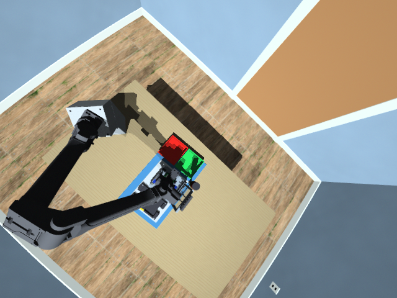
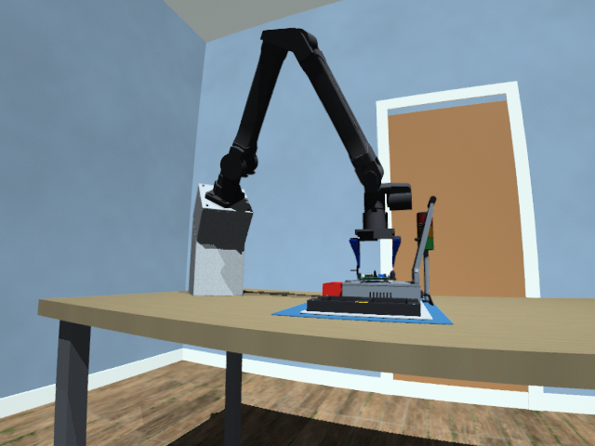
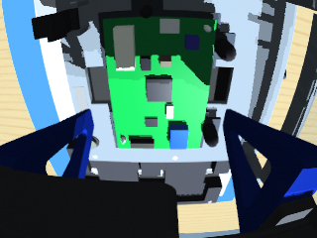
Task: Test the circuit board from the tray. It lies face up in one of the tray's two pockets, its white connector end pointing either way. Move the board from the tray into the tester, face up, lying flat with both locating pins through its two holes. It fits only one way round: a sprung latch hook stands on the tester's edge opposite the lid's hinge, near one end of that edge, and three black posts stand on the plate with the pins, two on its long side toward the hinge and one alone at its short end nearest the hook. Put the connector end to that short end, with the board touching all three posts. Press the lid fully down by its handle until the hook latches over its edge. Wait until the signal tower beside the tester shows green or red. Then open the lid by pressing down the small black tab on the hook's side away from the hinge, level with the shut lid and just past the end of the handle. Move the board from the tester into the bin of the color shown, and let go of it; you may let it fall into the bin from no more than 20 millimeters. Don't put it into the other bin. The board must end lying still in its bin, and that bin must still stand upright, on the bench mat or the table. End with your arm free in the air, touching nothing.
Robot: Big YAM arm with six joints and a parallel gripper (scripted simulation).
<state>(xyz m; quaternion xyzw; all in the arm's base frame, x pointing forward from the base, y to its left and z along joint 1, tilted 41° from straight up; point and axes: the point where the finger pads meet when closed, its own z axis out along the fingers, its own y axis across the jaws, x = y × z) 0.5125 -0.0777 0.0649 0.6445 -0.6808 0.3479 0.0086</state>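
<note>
My gripper is now 3 cm above the green circuit board. Also, from my hand: black latch hook 7 cm to the left, 5 cm behind, 2 cm below; then tester plate 3 cm below, 1 cm to the left, 1 cm ahead; then tester lid 12 cm ahead, 8 cm above, 2 cm to the right.
</note>
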